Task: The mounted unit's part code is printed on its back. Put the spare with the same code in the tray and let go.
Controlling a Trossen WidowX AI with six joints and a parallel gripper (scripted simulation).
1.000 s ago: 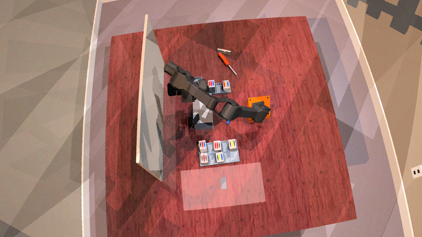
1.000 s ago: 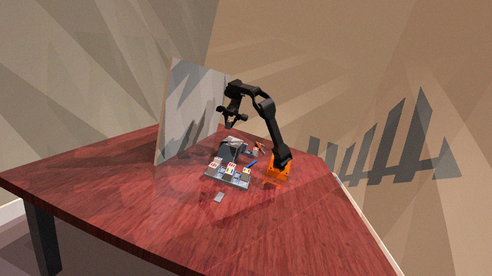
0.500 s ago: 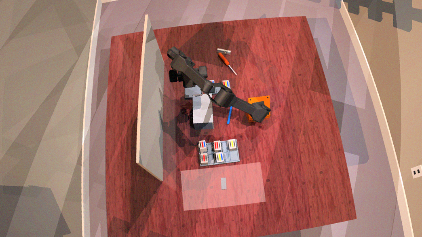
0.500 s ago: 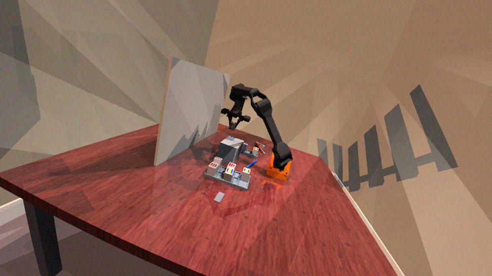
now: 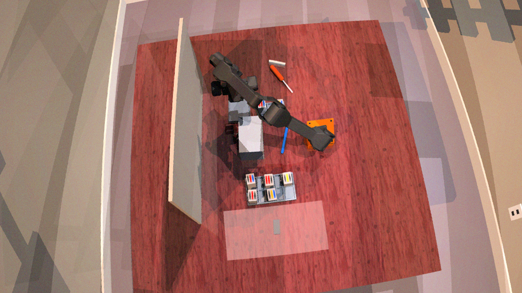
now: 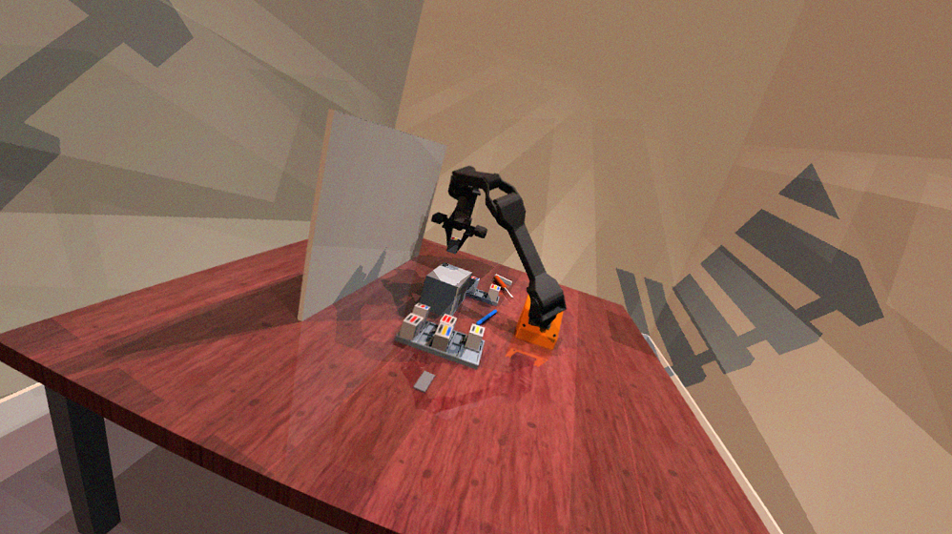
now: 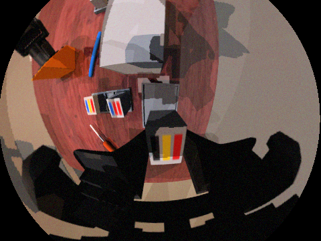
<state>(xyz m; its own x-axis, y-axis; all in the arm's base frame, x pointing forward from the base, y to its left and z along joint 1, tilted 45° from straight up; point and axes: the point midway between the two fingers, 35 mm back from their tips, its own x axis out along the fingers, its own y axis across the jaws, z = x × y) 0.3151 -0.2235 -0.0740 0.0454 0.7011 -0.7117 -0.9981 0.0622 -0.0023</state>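
Now: gripper tip 12 cm above the grey tray. Round my gripper tip: spare block (2 cm above); then mounted unit (18 cm to the left, 8 cm below, 3 cm behind); then tall mirror panel (20 cm ahead, 15 cm to the left, 10 cm above).
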